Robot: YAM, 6 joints.
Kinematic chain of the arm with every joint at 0, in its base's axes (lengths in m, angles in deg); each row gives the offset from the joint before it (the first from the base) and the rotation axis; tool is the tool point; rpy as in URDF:
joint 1: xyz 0 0 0.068 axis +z
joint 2: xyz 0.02 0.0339 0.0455 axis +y
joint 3: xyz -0.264 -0.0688 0 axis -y
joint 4: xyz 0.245 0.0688 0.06 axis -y
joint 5: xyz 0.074 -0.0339 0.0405 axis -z
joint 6: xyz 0.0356 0 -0.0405 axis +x
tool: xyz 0 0 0 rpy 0 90 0
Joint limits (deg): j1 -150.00..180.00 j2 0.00..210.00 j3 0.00..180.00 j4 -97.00..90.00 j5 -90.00..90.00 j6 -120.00..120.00
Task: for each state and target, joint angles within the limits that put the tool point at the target. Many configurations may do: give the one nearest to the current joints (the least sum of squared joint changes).
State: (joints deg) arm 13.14 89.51 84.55 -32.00 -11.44 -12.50
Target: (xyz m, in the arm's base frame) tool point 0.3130 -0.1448 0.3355
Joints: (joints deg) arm -25.60 88.21 81.20 -33.89 -7.50 -12.50
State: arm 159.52 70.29 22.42 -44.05 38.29 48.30
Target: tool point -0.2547 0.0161 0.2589
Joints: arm 180.00 71.52 52.45 -31.47 26.89 48.30
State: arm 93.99 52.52 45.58 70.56 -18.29 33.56
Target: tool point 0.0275 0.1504 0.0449
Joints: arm 76.70 95.11 0.01 45.98 -12.70 33.56
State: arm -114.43 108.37 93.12 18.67 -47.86 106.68
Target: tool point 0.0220 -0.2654 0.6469
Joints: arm -90.52 94.66 128.18 24.69 -43.25 106.68
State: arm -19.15 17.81 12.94 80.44 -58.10 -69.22
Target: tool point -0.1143 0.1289 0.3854
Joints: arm -36.68 0.00 44.78 90.00 -80.41 -69.22
